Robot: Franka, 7 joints.
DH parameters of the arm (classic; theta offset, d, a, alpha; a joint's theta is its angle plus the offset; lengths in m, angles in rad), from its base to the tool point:
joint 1: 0 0.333 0 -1.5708
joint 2: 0 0 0 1.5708
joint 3: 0 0.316 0.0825 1.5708
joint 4: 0 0 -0.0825 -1.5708
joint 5: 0 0.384 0 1.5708
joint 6: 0 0 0.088 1.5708
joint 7: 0 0.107 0 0
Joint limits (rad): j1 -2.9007..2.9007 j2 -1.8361..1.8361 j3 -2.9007..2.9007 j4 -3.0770..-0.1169 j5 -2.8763..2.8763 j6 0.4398..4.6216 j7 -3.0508..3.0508
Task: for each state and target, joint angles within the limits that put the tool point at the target. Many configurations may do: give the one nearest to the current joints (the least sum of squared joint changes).
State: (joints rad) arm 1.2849 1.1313 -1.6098 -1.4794 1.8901 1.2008 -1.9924
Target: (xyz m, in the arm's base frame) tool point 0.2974 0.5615 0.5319
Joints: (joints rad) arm 1.8704 0.9320 -1.6295 -1.4465 1.8218 0.8370 -1.9924
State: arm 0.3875 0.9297 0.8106 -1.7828 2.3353 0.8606 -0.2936
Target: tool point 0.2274 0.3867 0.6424
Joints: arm 0.1976 -0.0186 0.5973 -2.0383 2.1423 0.4398 -0.2936
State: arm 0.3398 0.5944 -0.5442 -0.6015 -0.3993 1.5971 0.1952
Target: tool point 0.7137 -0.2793 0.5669
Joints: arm -0.0290 0.8551 -0.6255 -0.6870 -0.4219 1.7721 0.1952
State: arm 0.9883 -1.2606 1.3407 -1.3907 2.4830 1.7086 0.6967
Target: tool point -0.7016 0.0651 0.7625
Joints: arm 0.5647 -1.0472 1.2688 -1.0289 2.5697 1.9029 0.6967
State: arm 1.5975 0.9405 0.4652 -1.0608 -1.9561 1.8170 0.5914
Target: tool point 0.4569 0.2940 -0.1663
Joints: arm 0.8676 1.4820 -0.1336 -1.4690 -1.8646 1.7615 0.5914
